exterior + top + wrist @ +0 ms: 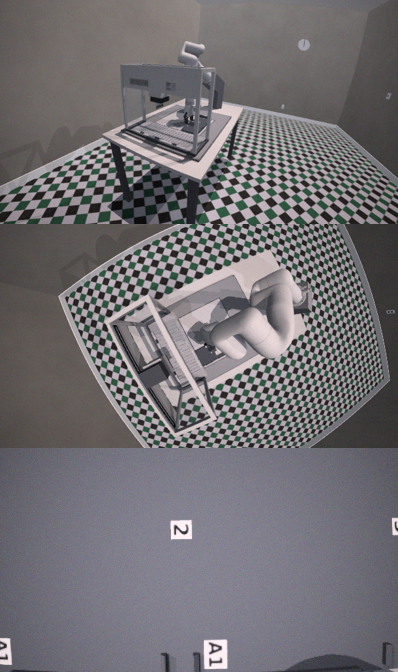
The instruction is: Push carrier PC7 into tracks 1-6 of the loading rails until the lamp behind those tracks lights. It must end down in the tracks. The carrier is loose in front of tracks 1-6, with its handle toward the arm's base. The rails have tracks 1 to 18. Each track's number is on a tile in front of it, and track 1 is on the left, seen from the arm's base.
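Now: hand 80 mm to the right of the carrier PC7 and 10 mm short of it.
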